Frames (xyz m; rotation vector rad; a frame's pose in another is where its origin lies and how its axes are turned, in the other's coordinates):
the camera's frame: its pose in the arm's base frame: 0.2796 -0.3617 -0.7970 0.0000 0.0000 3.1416
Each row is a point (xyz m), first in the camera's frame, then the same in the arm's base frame.
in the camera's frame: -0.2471 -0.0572 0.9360
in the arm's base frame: 0.5267 -0.3045 0.1390
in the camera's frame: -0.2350 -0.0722 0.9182
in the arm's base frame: 0.5146 -0.2895 0.1212
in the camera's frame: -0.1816 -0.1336 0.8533
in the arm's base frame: 0.4612 -0.2281 0.0563
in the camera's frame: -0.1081 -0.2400 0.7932
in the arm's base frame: 0.3877 -0.1217 -0.0038
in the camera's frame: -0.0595 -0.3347 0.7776
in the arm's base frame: 0.3391 -0.0270 -0.0194
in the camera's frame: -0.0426 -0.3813 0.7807
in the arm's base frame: 0.3222 0.0196 -0.0163
